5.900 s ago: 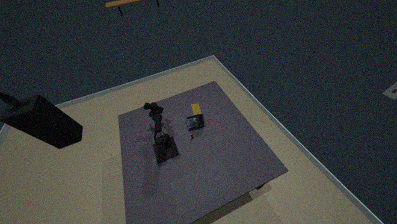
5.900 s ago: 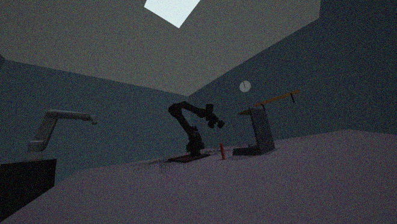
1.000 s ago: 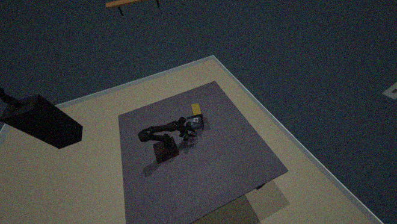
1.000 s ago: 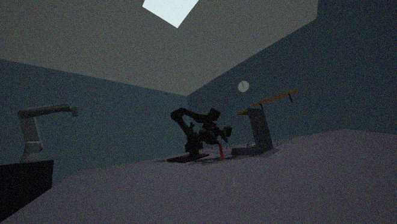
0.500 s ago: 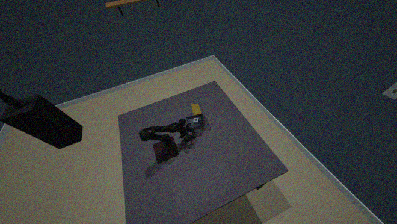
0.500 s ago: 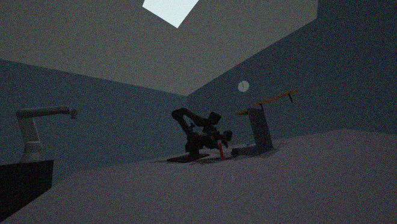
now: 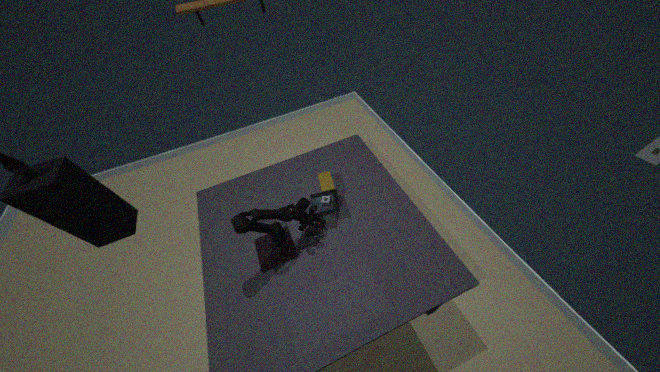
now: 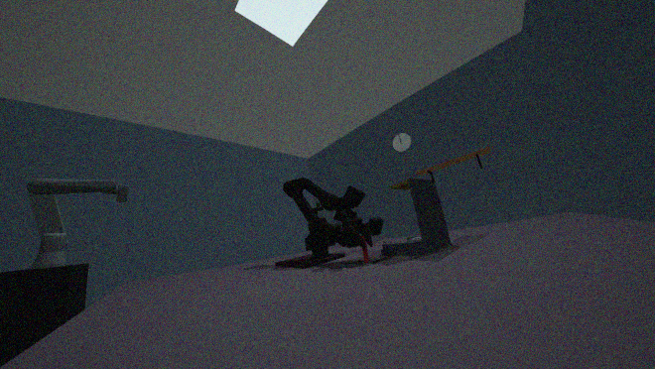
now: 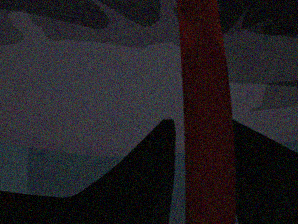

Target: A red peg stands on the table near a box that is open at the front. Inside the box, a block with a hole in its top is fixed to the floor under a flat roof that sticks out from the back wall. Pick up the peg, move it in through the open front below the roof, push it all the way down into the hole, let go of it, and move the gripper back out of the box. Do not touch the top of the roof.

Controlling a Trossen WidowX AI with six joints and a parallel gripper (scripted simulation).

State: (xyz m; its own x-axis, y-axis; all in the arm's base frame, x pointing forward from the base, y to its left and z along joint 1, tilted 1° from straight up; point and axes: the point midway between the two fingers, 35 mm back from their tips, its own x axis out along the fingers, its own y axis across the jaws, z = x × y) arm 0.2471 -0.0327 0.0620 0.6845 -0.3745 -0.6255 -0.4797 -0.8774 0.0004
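Now: gripper tip 11 cm short of the yellow roof, 17 cm to the right of it and 17 cm below it. Round my gripper tip: red peg: 2 cm behind, 1 cm to the left, 1 cm below.
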